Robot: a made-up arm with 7 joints. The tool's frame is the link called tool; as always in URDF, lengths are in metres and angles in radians. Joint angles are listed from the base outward. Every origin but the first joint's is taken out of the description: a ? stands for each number. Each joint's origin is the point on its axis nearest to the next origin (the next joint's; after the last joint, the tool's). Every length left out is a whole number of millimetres.
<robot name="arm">
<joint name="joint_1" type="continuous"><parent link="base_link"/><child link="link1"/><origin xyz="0 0 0.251"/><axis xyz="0 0 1"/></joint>
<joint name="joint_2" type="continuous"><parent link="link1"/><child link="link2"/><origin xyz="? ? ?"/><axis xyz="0 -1 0"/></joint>
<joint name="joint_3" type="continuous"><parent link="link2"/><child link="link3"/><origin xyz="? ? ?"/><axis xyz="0 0 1"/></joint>
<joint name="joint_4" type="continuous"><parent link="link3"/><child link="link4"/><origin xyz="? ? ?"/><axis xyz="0 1 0"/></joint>
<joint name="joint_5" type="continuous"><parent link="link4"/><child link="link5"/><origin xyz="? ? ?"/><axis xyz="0 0 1"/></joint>
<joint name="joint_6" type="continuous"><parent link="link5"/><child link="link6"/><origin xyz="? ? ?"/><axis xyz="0 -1 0"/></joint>
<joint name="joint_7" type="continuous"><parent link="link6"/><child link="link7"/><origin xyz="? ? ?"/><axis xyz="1 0 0"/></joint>
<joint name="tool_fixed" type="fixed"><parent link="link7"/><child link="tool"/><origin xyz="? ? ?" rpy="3.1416 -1.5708 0"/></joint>
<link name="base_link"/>
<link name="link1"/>
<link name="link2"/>
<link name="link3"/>
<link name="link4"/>
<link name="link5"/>
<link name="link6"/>
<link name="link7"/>
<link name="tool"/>
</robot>
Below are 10 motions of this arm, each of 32 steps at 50 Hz.
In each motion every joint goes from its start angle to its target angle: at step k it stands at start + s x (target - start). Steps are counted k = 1, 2, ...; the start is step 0. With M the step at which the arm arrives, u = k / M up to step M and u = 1 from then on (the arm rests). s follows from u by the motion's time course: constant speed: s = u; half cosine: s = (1 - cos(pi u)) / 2; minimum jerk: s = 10 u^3 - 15 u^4 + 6 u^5.
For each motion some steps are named. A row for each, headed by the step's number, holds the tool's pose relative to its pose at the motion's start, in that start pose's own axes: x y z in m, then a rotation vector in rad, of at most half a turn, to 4 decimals.
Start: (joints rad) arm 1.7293 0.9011 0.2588 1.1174 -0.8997 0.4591 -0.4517
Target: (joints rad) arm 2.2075 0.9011 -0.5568 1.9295 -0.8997 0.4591 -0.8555
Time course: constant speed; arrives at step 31
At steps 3, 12, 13, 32:
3: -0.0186 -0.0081 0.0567 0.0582 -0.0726 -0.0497
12: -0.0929 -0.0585 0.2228 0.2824 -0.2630 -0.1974
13: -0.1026 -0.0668 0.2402 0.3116 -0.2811 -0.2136
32: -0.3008 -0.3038 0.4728 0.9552 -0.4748 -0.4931

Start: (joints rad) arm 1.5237 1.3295 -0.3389 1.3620 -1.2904 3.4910 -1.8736
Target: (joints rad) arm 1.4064 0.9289 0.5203 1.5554 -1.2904 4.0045 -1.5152
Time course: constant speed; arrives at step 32
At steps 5, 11, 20, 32:
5: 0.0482 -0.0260 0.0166 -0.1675 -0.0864 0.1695
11: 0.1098 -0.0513 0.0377 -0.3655 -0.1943 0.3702
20: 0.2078 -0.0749 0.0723 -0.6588 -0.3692 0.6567
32: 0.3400 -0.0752 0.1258 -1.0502 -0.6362 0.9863

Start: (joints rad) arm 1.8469 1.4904 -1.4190 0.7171 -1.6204 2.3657 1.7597
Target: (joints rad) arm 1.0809 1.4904 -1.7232 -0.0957 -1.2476 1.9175 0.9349
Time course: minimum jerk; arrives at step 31
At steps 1, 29, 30, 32:
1: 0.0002 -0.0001 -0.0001 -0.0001 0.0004 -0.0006
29: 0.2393 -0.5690 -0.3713 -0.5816 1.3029 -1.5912
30: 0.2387 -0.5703 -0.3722 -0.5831 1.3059 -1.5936
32: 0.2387 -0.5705 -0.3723 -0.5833 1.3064 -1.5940

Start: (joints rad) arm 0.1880 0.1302 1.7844 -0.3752 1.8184 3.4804 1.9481
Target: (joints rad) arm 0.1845 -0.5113 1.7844 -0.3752 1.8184 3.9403 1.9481
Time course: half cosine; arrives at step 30
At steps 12, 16, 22, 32:
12: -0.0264 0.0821 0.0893 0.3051 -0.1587 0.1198
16: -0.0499 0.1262 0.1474 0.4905 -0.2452 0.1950
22: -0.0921 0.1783 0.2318 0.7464 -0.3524 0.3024
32: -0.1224 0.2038 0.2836 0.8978 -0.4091 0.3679

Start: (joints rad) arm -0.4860 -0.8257 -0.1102 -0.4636 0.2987 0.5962 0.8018
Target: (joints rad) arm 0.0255 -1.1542 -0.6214 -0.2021 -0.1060 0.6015 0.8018
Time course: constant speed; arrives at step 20
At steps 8, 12, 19, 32:
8: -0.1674 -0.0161 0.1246 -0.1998 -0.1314 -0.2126
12: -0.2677 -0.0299 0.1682 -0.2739 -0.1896 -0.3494
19: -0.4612 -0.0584 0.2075 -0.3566 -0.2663 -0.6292
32: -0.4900 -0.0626 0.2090 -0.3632 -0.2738 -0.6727

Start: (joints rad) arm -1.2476 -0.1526 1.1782 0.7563 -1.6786 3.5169 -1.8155
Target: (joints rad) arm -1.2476 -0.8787 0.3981 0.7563 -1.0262 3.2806 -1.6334
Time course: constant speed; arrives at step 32
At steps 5, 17, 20, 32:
5: 0.0337 0.0222 -0.0811 0.2091 -0.0521 0.0543
17: 0.1251 0.1161 -0.2482 0.7012 -0.1732 0.1899
20: 0.1492 0.1472 -0.2824 0.8217 -0.2015 0.2246
32: 0.2445 0.2935 -0.3843 1.2911 -0.3000 0.3642

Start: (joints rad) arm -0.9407 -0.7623 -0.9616 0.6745 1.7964 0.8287 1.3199
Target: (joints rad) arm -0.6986 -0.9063 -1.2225 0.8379 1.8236 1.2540 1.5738
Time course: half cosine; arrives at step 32
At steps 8, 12, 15, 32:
8: 0.0050 0.0140 -0.0005 0.0416 0.0414 0.0296
12: 0.0086 0.0294 -0.0020 0.0907 0.0840 0.0581
15: 0.0101 0.0428 -0.0041 0.1363 0.1180 0.0795
32: 0.0027 0.0937 -0.0178 0.3329 0.2140 0.1327

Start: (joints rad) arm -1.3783 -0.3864 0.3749 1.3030 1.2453 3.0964 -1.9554
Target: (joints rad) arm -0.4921 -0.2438 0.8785 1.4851 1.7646 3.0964 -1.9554
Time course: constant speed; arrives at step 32
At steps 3, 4, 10, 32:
3: 0.0090 0.0035 -0.0481 0.1363 0.0045 0.0244
4: 0.0114 0.0061 -0.0640 0.1819 0.0063 0.0310
10: 0.0184 0.0352 -0.1556 0.4570 0.0224 0.0532
32: -0.0532 0.2826 -0.3460 1.4333 0.1892 -0.1014

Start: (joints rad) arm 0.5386 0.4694 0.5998 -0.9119 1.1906 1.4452 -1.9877
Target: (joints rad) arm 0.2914 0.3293 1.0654 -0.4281 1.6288 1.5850 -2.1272
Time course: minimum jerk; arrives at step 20
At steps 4, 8, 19, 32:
4: -0.0168 -0.0161 -0.0062 0.0104 -0.0338 0.0311
8: -0.0851 -0.0892 -0.0448 0.0517 -0.1929 0.1667
19: -0.1936 -0.2698 -0.2098 0.1187 -0.6597 0.4888
32: -0.1937 -0.2701 -0.2101 0.1188 -0.6605 0.4893

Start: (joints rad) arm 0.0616 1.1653 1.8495 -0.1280 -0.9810 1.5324 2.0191
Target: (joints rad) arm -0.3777 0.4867 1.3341 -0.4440 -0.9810 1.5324 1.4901
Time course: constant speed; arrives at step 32
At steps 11, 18, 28, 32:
11: 0.0902 0.1000 0.0092 -0.0977 0.1904 -0.4693
18: 0.1390 0.1555 0.0019 -0.1752 0.2713 -0.7895
28: 0.1978 0.2260 -0.0207 -0.2982 0.3291 -1.2670
32: 0.2186 0.2519 -0.0330 -0.3495 0.3324 -1.4624

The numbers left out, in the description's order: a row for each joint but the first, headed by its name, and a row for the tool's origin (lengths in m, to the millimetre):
joint_2: 0 -0.043 0
joint_3: 0 0 0.382
joint_4: 0.026 0.066 0
joint_5: -0.021 0 0.367
joint_6: 0 -0.122 0
joint_7: 0.02 0 0.145
tool: 0 0 0

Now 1 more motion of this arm.
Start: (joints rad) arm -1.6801 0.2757 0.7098 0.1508 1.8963 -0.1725 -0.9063
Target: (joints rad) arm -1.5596 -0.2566 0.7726 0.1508 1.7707 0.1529 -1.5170
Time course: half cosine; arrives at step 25
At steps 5, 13, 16, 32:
5: -0.0185 0.0091 -0.0416 -0.0507 0.0548 -0.0356
13: -0.1331 0.0340 -0.2172 -0.3180 0.2559 -0.1792
16: -0.1940 0.0359 -0.2812 -0.4433 0.3135 -0.2272
32: -0.3032 0.0285 -0.3683 -0.6523 0.3699 -0.2860

